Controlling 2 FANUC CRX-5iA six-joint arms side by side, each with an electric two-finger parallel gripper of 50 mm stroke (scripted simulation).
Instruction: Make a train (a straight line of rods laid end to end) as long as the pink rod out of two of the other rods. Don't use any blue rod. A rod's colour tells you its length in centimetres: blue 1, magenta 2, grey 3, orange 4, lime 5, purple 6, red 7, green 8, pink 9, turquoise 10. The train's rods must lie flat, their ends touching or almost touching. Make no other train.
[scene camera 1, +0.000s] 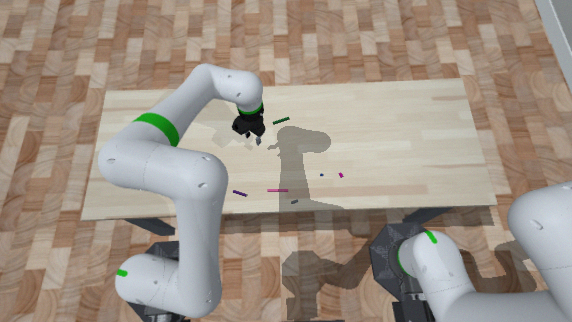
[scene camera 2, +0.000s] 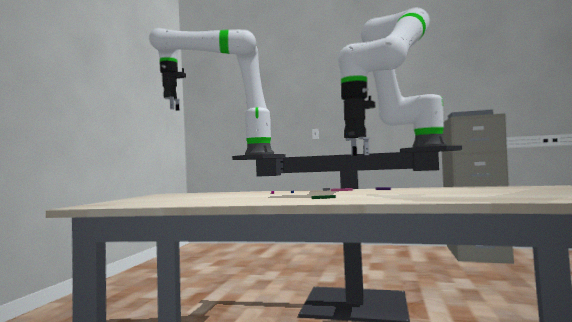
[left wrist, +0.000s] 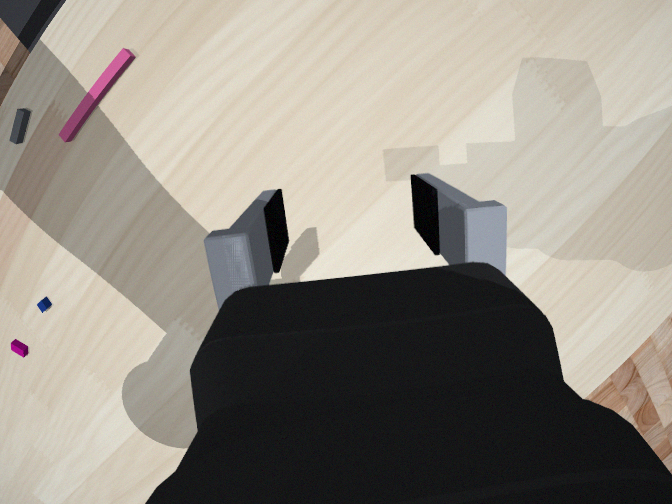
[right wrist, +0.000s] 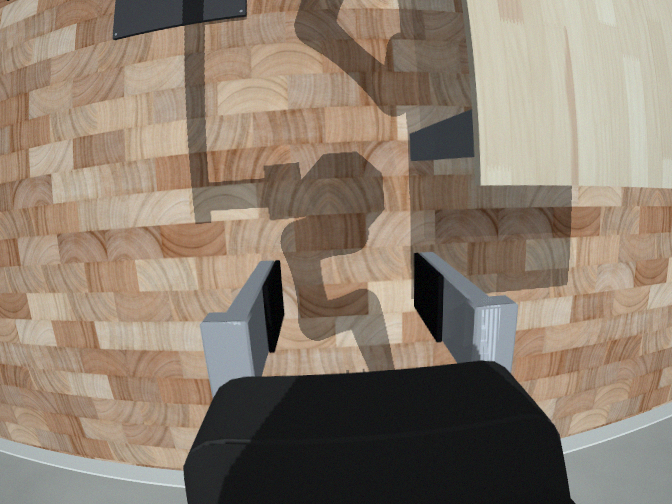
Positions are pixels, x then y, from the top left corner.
Scene:
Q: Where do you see the left gripper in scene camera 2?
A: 360, 155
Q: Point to a pink rod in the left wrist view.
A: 124, 58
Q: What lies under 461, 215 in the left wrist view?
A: The left gripper.

